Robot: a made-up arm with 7 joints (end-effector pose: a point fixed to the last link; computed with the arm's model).
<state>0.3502 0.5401 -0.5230 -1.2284 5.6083 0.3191 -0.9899</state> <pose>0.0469 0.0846 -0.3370 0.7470 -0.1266 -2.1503</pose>
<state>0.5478 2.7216 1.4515 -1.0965 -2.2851 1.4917 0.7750</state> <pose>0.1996 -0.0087 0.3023 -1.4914 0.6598 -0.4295</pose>
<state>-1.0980 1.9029 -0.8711 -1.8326 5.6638 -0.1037 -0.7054</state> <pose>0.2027 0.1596 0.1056 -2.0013 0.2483 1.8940</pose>
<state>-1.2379 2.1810 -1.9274 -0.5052 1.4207 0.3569 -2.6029</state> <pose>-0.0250 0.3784 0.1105 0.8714 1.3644 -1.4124</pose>
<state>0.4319 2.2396 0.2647 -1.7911 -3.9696 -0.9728 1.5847</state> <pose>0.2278 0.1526 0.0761 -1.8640 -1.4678 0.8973</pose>
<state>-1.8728 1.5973 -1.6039 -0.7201 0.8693 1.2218 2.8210</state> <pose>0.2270 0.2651 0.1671 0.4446 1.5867 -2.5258</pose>
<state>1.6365 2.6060 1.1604 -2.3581 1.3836 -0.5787 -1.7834</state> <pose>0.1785 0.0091 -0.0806 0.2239 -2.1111 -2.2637</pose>
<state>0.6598 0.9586 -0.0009 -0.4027 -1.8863 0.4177 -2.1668</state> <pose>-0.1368 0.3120 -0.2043 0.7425 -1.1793 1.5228</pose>
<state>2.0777 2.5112 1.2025 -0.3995 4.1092 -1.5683 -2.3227</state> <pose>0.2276 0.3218 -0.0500 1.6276 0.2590 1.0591</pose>
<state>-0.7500 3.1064 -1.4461 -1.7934 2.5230 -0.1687 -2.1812</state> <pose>-0.0528 0.2148 0.1785 1.7652 0.0558 -0.7630</pose>
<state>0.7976 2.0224 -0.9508 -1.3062 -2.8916 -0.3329 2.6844</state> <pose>-0.0129 0.3379 -0.0576 0.5037 1.0854 -1.6548</pose>
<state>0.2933 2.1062 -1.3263 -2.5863 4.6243 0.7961 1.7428</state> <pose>-0.0022 0.1319 -0.0832 0.0950 -0.9402 -1.1964</pose>
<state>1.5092 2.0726 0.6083 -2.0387 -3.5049 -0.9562 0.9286</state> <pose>0.1435 0.1775 -0.0975 -0.6817 -1.2366 1.7366</pose>
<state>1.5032 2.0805 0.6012 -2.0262 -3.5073 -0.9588 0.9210</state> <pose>0.1452 0.1788 -0.0975 -0.6711 -1.2500 1.7190</pose>
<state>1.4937 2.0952 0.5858 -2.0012 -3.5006 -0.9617 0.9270</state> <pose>0.1479 0.1817 -0.0980 -0.6570 -1.2696 1.7155</pose>
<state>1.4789 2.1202 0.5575 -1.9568 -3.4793 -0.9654 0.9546</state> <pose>0.1522 0.1872 -0.0988 -0.6384 -1.3012 1.7333</pose>
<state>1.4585 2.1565 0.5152 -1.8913 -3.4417 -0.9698 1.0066</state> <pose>0.1581 0.1955 -0.0993 -0.6183 -1.3501 1.7716</pose>
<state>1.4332 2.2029 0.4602 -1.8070 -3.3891 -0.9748 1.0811</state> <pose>0.1657 0.2063 -0.0985 -0.6030 -1.4217 1.8228</pose>
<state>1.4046 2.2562 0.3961 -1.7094 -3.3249 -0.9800 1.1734</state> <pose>0.1746 0.2188 -0.0952 -0.6018 -1.5183 1.8763</pose>
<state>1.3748 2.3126 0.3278 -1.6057 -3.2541 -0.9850 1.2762</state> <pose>0.1846 0.2315 -0.0886 -0.6243 -1.6362 1.9202</pose>
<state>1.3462 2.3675 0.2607 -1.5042 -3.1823 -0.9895 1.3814</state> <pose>0.1949 0.2430 -0.0791 -0.6749 -1.7641 1.9471</pose>
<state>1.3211 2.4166 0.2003 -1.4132 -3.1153 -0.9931 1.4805</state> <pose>0.2045 0.2522 -0.0679 -0.7497 -1.8857 1.9559</pose>
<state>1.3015 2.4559 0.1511 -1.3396 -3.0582 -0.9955 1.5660</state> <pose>0.2125 0.2586 -0.0571 -0.8347 -1.9859 1.9529</pose>
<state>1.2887 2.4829 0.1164 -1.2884 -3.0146 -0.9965 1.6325</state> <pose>0.2180 0.2626 -0.0488 -0.9121 -2.0555 1.9489</pose>
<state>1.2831 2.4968 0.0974 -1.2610 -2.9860 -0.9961 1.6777</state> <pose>0.2207 0.2647 -0.0443 -0.9675 -2.0931 1.9538</pose>
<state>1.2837 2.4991 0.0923 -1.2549 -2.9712 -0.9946 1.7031</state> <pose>0.2207 0.2656 -0.0437 -0.9954 -2.1035 1.9712</pose>
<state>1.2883 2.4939 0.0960 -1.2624 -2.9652 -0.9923 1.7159</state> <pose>0.2191 0.2657 -0.0456 -1.0039 -2.0969 1.9984</pose>
